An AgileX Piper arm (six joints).
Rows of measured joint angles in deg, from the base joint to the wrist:
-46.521, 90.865, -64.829, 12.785, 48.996, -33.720
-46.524, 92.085, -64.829, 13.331, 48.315, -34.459
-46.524, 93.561, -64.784, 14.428, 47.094, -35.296
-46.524, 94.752, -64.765, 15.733, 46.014, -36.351
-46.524, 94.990, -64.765, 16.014, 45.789, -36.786
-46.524, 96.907, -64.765, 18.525, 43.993, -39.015
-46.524, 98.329, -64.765, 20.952, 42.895, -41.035
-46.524, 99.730, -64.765, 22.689, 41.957, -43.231
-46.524, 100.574, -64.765, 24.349, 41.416, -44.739
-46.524, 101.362, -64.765, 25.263, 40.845, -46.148
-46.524, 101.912, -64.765, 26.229, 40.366, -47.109
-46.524, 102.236, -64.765, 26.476, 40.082, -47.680
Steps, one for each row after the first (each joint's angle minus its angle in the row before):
-0.003, 1.220, 0.000, 0.546, -0.681, -0.739
0.000, 1.476, 0.045, 1.097, -1.221, -0.837
0.000, 1.191, 0.019, 1.305, -1.080, -1.055
0.000, 0.238, 0.000, 0.281, -0.225, -0.435
0.000, 1.917, 0.000, 2.511, -1.796, -2.229
0.000, 1.422, 0.000, 2.427, -1.098, -2.020
0.000, 1.401, 0.000, 1.737, -0.938, -2.196
0.000, 0.844, 0.000, 1.660, -0.541, -1.508
0.000, 0.788, 0.000, 0.914, -0.571, -1.409
0.000, 0.550, 0.000, 0.966, -0.479, -0.961
0.000, 0.324, 0.000, 0.247, -0.284, -0.571

